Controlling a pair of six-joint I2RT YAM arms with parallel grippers.
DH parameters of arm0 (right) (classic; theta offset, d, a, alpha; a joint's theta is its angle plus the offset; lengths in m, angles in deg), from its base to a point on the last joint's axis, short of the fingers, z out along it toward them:
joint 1: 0 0.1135 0.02 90
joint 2: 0 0 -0.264 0
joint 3: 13.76 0 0.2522 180
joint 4: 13.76 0 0.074 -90
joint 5: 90 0 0 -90
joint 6: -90 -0.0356 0 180
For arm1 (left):
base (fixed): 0 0 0 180
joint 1: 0 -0.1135 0.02 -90
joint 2: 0 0 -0.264 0
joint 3: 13.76 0 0.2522 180
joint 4: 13.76 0 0.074 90
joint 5: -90 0 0 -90
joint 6: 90 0.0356 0 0
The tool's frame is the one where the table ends.
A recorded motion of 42 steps. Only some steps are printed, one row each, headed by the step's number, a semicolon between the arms.
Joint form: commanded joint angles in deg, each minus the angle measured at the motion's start. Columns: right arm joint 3, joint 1, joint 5, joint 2, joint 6, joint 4; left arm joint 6, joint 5, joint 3, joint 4, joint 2, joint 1.
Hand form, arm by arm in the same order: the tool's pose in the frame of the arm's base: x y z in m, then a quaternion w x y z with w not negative. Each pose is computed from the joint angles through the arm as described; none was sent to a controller.
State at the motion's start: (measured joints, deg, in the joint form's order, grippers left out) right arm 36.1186 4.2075 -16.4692 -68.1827 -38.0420 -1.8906; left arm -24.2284 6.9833 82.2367 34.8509 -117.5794 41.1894
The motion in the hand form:
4: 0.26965 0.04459 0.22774 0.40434 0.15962 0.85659 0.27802; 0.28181 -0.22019 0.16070 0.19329 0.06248 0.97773 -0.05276
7: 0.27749 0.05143 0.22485 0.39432 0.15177 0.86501 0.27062; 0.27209 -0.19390 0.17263 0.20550 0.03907 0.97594 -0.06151
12: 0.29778 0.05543 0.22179 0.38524 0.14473 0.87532 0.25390; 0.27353 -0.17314 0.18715 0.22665 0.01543 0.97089 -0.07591
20: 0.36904 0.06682 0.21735 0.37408 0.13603 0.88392 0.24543; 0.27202 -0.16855 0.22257 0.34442 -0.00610 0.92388 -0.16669
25: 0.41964 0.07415 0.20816 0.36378 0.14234 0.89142 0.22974; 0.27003 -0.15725 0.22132 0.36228 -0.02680 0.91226 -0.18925
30: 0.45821 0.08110 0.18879 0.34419 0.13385 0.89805 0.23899; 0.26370 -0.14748 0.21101 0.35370 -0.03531 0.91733 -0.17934
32: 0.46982 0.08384 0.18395 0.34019 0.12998 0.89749 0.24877; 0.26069 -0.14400 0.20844 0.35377 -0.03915 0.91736 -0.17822
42: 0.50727 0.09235 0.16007 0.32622 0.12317 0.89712 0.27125; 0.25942 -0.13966 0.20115 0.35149 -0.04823 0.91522 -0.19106
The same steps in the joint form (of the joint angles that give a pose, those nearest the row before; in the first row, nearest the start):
4: 4.48 3.38 2.53 -4.69 1.63 1.91; -5.74 0.67 -15.98 -5.45 12.60 -2.43
7: 6.25 4.65 3.37 -7.33 2.27 2.59; -5.91 0.17 -21.27 -6.22 19.02 -4.95
12: 10.55 4.92 4.34 -12.79 3.93 3.55; -5.47 -0.72 -23.24 -7.04 23.39 -8.17
20: 26.31 4.90 4.19 -29.20 5.41 4.79; -6.85 -2.13 -27.47 -21.09 31.36 -8.87
25: 39.16 4.91 5.57 -40.64 5.68 8.24; -8.18 -3.47 -30.92 -25.65 33.61 -10.58
30: 49.26 4.84 3.43 -50.43 6.18 10.41; -8.27 -3.37 -33.96 -25.93 34.85 -11.55
32: 52.50 4.85 2.15 -53.29 6.06 10.75; -8.43 -3.30 -35.21 -26.36 35.61 -11.83
42: 63.76 4.93 -0.84 -63.51 5.53 12.17; -9.39 -4.74 -37.32 -28.87 35.76 -12.62

